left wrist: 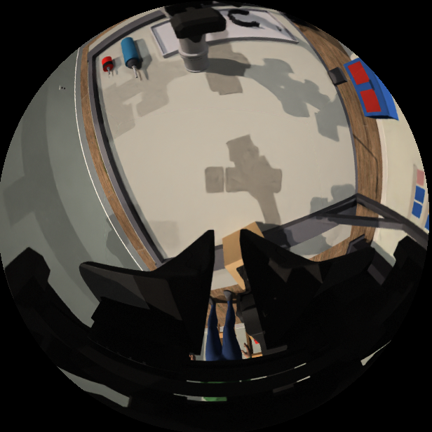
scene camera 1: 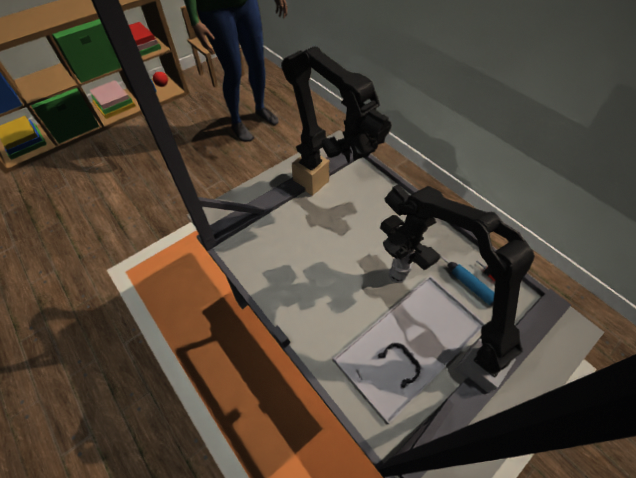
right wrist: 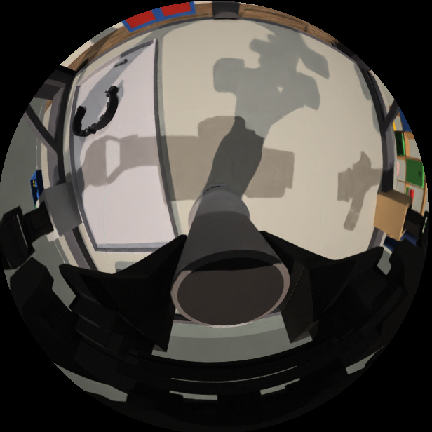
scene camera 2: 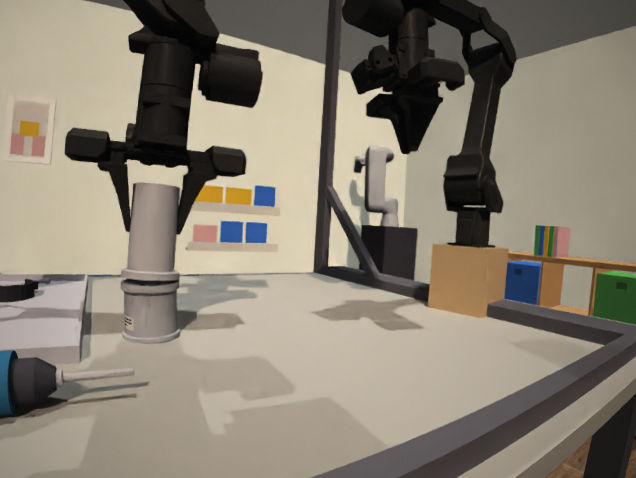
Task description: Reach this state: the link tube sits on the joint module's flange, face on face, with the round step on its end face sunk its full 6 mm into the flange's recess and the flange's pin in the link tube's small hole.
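Places are measured from the left arm's base along level axes (x ahead, y right, z down), in millimetres.
Pixels of known places: left gripper, fingertip midpoint: [scene camera 1: 351, 160] [scene camera 2: 409, 152]; right gripper, fingertip midpoint: [scene camera 2: 153, 233]; left arm's base at its link origin: [scene camera 1: 310, 161] [scene camera 2: 471, 246]; right arm's base at its link origin: [scene camera 1: 490, 360].
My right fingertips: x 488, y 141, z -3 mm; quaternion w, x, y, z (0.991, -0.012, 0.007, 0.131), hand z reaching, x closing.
For each thing: its top centre in the pictures, then the offset to it from my right fingertips. "pt": a spot on its surface instead.
- grey link tube at its top centre: [scene camera 2: 155, 184] [scene camera 1: 407, 247] dx +1, dy -3, dz -53 mm
- joint module at its top centre: [scene camera 2: 151, 277] [scene camera 1: 402, 264] dx +3, dy -5, dz +48 mm
- pale tray at its top centre: [scene camera 1: 412, 341] dx +155, dy +168, dz +97 mm
- curved black piece at a spot on its surface: [scene camera 1: 416, 360] pt dx +194, dy +212, dz +87 mm
- blue tool at a spot on its surface: [scene camera 2: 33, 380] pt dx +129, dy -148, dz +87 mm
The grey link tube [scene camera 1: 402, 262] [scene camera 2: 152, 241] [left wrist: 192, 46] [right wrist: 225, 230] stands on the joint module [scene camera 1: 396, 276] [scene camera 2: 150, 316] [left wrist: 196, 65], leaning slightly in scene camera 2. A thin dark gap shows between their rims there. The pin, small hole and recess are hidden. My right gripper [scene camera 2: 153, 231] [right wrist: 222, 238] is shut on the tube's upper part, with a finger on each side. The tube's open top faces the right wrist camera. My left gripper [scene camera 2: 408, 151] [left wrist: 226, 235] is shut and empty, raised high, well away from the tube and module.
A pale tray [scene camera 1: 442, 303] [scene camera 2: 41, 334] [right wrist: 135, 215] lies beside the module and holds a curved black piece [scene camera 1: 417, 359] [right wrist: 112, 107]. A blue tool [scene camera 1: 473, 284] [scene camera 2: 33, 380] [left wrist: 129, 50] with a thin metal tip lies near the module. A red tool [left wrist: 107, 63] lies beyond it.
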